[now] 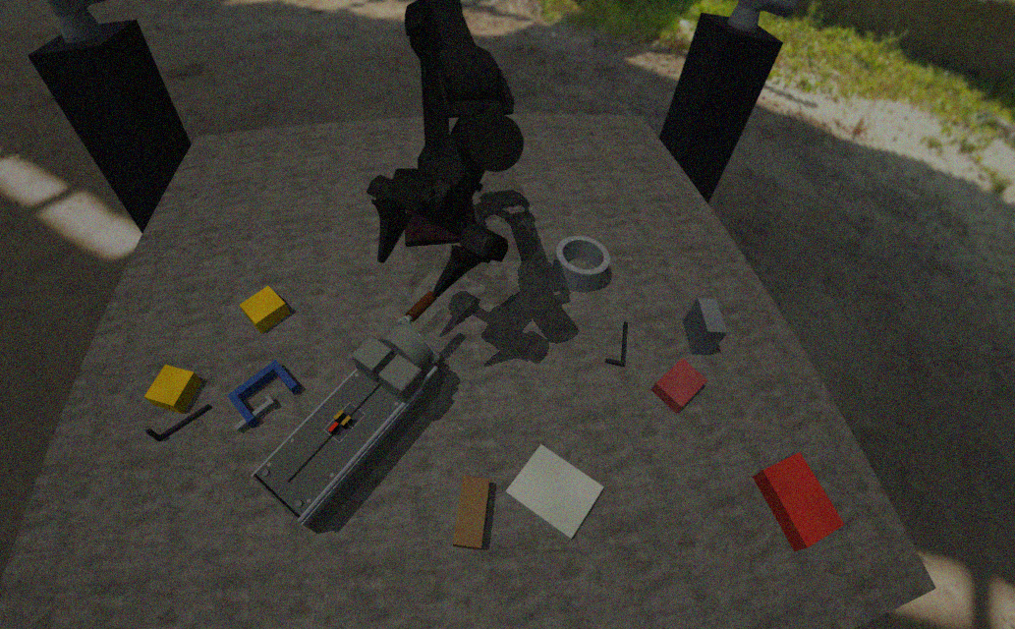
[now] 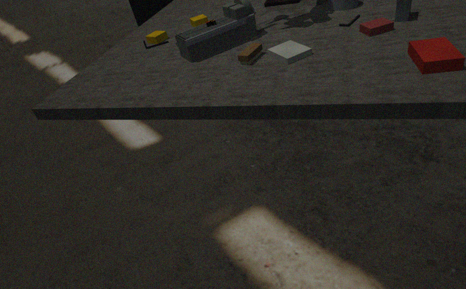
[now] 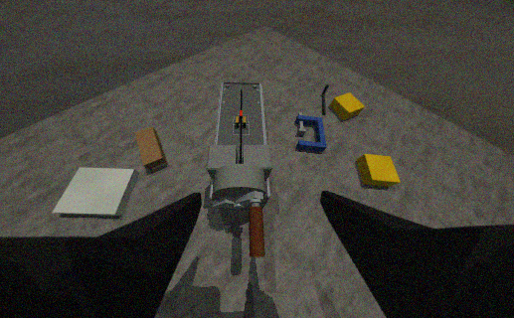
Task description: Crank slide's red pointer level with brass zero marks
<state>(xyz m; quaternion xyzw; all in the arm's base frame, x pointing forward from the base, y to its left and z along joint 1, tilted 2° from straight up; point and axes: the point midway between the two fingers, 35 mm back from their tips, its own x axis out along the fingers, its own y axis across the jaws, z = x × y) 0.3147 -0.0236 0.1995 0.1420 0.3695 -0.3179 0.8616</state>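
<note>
The brown crank handle is 70 mm below my gripper tip, 10 mm to the left of it and 10 mm behind it. From my gripper tip the other things lie so: white plate (230 mm ahead, 180 mm to the left, 170 mm below); then red pointer (150 mm ahead, 100 mm to the right, 100 mm below); then brown block (250 mm ahead, 170 mm below, 70 mm to the left).
</note>
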